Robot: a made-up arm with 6 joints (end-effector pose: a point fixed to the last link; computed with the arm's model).
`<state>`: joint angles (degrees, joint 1 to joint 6).
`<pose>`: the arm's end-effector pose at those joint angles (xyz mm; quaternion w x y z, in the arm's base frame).
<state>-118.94 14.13 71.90 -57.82 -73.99 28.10</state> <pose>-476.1 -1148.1 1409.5 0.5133 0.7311 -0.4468 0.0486</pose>
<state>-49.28 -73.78 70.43 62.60 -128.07 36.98</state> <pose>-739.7 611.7 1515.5 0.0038 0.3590 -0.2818 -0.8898</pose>
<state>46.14 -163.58 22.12 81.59 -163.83 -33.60</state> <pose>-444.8 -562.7 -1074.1 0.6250 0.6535 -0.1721 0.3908</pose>
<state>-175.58 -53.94 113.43 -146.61 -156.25 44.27</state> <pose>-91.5 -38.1 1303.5 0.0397 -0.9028 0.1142 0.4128</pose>
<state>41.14 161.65 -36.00 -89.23 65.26 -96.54</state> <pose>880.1 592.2 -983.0 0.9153 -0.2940 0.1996 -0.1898</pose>
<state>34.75 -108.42 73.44 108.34 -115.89 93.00</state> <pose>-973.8 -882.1 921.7 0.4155 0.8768 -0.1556 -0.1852</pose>
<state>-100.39 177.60 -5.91 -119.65 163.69 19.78</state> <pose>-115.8 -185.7 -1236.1 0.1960 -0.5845 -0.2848 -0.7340</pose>
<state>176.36 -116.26 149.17 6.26 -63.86 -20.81</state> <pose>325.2 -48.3 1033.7 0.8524 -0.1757 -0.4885 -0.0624</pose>
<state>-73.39 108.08 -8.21 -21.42 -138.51 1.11</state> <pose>505.7 -1592.4 131.6 0.5654 0.4538 -0.1045 0.6808</pose>
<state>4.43 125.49 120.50 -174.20 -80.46 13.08</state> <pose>-293.1 -62.4 -317.1 0.4684 0.0477 -0.8695 0.1492</pose>
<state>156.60 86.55 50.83 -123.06 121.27 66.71</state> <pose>-1384.9 689.1 -144.8 0.2173 0.7739 0.2744 0.5278</pose>
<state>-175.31 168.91 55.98 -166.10 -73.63 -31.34</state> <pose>633.2 51.6 -1004.0 0.1918 0.9490 -0.1276 0.2153</pose>
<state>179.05 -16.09 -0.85 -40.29 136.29 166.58</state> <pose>420.3 29.9 2041.0 0.2711 -0.2699 0.0754 0.9209</pose>
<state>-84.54 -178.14 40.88 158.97 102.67 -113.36</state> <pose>-83.1 512.5 -1180.3 0.6415 -0.5492 0.5061 -0.1751</pose>
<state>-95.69 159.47 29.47 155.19 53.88 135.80</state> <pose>-10.4 -268.2 -1424.6 0.0604 0.7960 -0.3812 -0.4663</pose>
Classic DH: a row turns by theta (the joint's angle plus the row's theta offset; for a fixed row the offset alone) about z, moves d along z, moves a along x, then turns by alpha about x. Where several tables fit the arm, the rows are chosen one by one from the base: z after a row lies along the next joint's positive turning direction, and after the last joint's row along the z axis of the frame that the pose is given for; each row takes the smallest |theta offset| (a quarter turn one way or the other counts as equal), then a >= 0, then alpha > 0; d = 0 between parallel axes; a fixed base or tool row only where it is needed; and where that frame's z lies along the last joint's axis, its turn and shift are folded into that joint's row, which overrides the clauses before.
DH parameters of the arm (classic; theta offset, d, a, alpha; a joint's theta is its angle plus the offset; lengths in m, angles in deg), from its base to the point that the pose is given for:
base (fixed): 34.8 0 -0.0315 0
joint 1: -34.8 0.4226 0.0114 -90
joint 2: -89.58 0 0.8389 0
joint 3: 89.58 -0.015 -0.024 90
joint 4: 0 0.9746 -0.03 -90
joint 5: 0 0.0174 0.007 90
joint 6: 90 0.1553 0.0166 90
tool (fixed): 90 -0.0262 0 0

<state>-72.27 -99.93 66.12 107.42 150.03 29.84</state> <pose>-392.0 1273.8 957.2 0.1795 0.8656 -0.0161 -0.4672</pose>
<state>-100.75 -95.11 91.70 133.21 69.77 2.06</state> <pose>203.4 965.9 1391.7 0.0400 -0.9466 -0.2824 -0.1502</pose>
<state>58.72 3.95 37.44 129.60 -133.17 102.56</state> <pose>438.8 523.4 1859.1 0.7239 0.4350 0.3005 -0.4432</pose>
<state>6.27 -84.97 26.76 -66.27 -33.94 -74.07</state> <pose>-1807.0 -114.2 1069.1 0.2056 -0.1433 -0.8799 0.4037</pose>
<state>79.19 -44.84 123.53 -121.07 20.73 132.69</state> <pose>108.3 472.9 1293.6 0.2172 -0.8273 -0.5111 -0.0849</pose>
